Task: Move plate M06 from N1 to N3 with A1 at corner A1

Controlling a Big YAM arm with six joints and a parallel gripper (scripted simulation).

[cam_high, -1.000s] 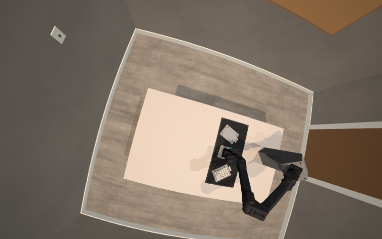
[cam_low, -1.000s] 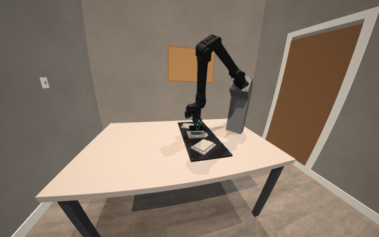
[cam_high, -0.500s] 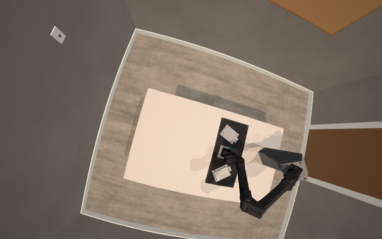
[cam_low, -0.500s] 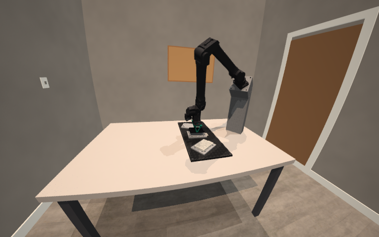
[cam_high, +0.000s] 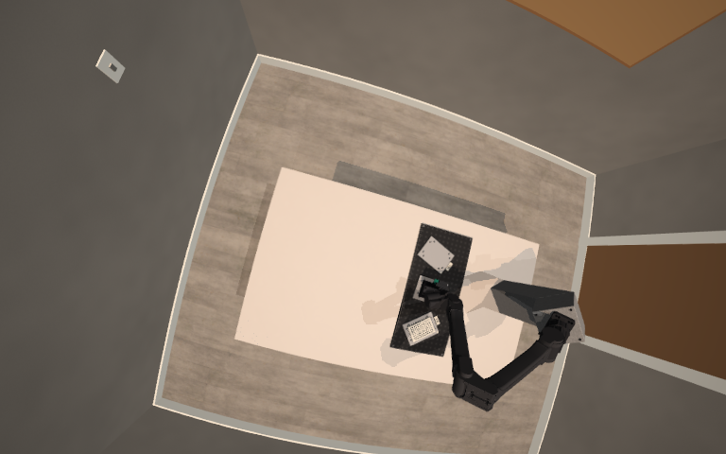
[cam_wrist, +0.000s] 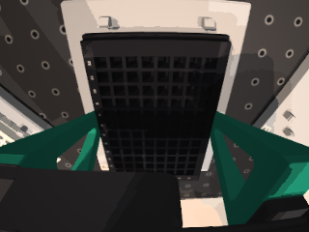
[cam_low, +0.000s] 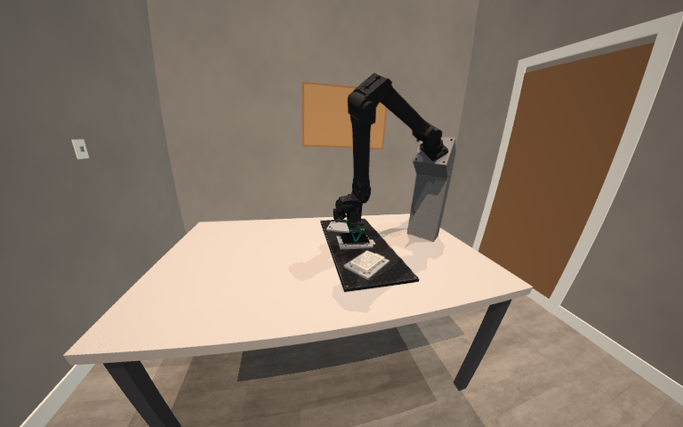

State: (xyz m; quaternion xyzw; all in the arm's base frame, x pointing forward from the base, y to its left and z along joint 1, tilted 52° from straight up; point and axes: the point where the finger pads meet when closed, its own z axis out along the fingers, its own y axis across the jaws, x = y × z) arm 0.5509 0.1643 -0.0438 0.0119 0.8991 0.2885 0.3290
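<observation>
The black 96-well plate is 1 cm below my hand and 1 cm behind it. From my hand the other things lie so: white 96-well plate: 19 cm to the left, 6 cm behind, 2 cm below.
</observation>
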